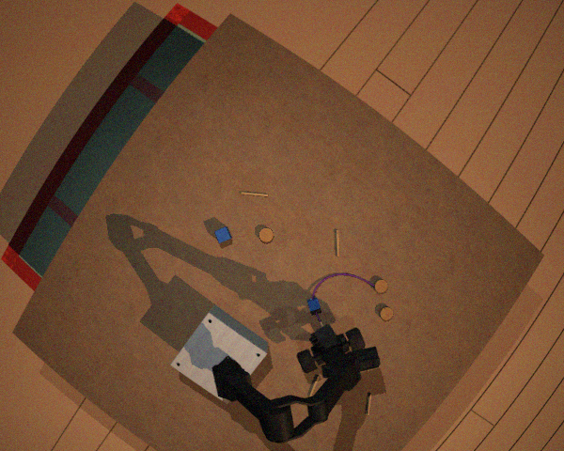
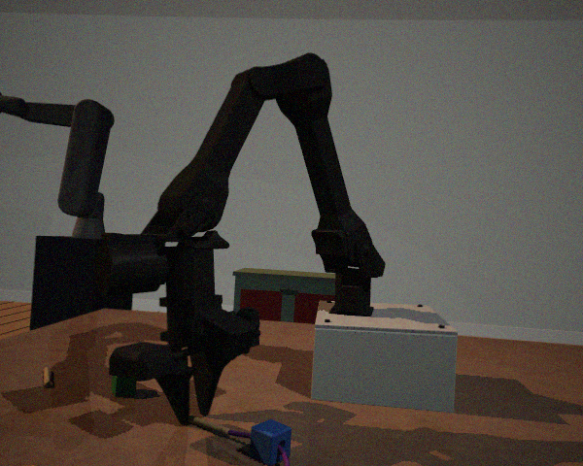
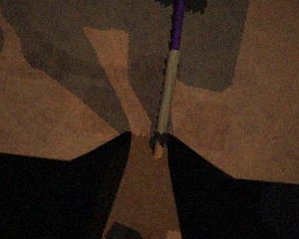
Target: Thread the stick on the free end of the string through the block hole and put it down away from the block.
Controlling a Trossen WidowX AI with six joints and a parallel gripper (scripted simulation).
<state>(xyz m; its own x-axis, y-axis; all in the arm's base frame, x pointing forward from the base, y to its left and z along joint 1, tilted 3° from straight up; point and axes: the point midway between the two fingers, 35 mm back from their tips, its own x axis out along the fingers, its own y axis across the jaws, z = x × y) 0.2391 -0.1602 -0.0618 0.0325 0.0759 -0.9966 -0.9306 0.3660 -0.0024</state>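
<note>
Now: the thin wooden stick 30 mm to the left of my gripper tip and 20 mm ahead of it. Also, from my gripper tip: green cube (130 mm to the right, 50 mm behind, 10 mm above); then round wooden button (230 mm ahead, 10 mm above).
</note>
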